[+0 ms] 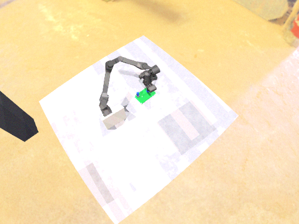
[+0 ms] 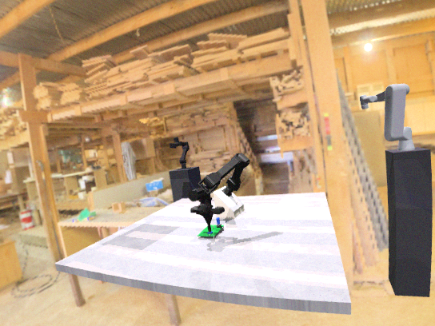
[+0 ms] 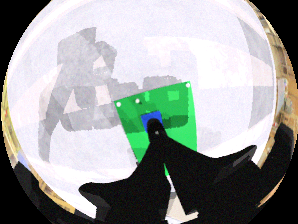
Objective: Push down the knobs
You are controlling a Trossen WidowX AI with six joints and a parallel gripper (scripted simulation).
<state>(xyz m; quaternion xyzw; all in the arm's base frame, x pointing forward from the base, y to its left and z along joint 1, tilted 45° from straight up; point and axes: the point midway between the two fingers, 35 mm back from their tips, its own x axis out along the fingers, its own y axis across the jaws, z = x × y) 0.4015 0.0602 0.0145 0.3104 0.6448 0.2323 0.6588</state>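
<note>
Now: the black knob 10 mm below my gripper tip. Round my gripper tip: blue knob 100 mm behind, 10 mm to the left, 10 mm below.
</note>
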